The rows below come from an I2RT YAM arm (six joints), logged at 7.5 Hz.
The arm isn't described. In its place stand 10 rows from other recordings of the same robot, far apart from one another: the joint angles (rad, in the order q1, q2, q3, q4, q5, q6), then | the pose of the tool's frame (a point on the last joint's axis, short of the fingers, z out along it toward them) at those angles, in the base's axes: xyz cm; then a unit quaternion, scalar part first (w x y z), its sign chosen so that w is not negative.
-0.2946 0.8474 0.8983 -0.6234 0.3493 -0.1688 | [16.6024 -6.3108 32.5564 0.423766 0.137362 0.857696 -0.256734]
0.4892 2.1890 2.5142 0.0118 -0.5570 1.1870 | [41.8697 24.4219 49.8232 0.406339 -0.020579 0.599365 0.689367]
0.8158 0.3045 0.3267 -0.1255 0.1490 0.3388 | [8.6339 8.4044 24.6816 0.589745 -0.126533 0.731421 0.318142]
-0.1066 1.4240 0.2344 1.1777 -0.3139 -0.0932 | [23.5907 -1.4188 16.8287 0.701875 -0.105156 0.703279 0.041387]
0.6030 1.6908 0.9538 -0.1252 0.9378 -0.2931 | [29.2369 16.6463 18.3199 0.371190 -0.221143 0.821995 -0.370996]
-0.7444 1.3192 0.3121 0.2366 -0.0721 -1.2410 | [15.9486 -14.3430 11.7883 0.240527 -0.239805 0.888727 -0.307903]
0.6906 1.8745 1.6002 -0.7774 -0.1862 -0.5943 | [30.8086 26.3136 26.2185 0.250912 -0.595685 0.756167 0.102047]
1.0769 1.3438 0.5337 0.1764 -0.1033 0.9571 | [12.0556 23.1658 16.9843 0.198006 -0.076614 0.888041 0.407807]
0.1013 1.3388 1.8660 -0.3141 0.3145 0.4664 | [24.6111 1.3948 56.8354 0.765472 0.232439 0.587719 0.120880]
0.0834 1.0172 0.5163 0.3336 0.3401 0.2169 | [23.1161 0.7407 25.5136 0.648417 0.159210 0.743736 -0.032617]
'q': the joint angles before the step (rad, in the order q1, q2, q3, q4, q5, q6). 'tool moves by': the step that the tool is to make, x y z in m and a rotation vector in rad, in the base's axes. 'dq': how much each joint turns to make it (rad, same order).
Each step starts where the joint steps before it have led.
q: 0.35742 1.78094 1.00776 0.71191 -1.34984 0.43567
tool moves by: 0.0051 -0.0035 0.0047 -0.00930 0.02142 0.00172
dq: -0.01372 -0.00139 0.03257 -0.06923 -0.01529 -0.01224
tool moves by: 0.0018 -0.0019 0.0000 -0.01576 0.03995 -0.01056
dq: -0.00625 -0.00316 0.01342 -0.06415 0.00446 -0.00476
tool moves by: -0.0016 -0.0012 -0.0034 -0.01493 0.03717 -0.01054
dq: -0.00142 -0.00597 -0.00748 -0.03983 0.00930 -0.00135
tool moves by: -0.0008 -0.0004 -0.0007 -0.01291 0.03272 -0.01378
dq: -0.00001 -0.00626 0.00009 -0.03557 0.01377 0.00608
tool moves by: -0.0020 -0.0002 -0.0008 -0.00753 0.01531 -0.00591
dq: 0.00143 -0.00774 -0.00615 -0.02005 0.00761 -0.00156
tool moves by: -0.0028 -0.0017 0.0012 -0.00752 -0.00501 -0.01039
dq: -0.00158 -0.01676 -0.00627 -0.03356 0.01067 -0.02609
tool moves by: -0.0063 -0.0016 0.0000 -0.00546 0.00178 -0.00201
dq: 0.00167 -0.02454 -0.02288 -0.01841 0.00475 -0.01371
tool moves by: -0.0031 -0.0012 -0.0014 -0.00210 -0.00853 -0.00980
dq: -0.00002 -0.01080 -0.01830 0.00741 0.01071 -0.00770
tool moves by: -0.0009 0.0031 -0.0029 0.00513 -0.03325 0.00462
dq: 0.00910 0.00747 -0.00954 0.03225 0.00598 -0.01847
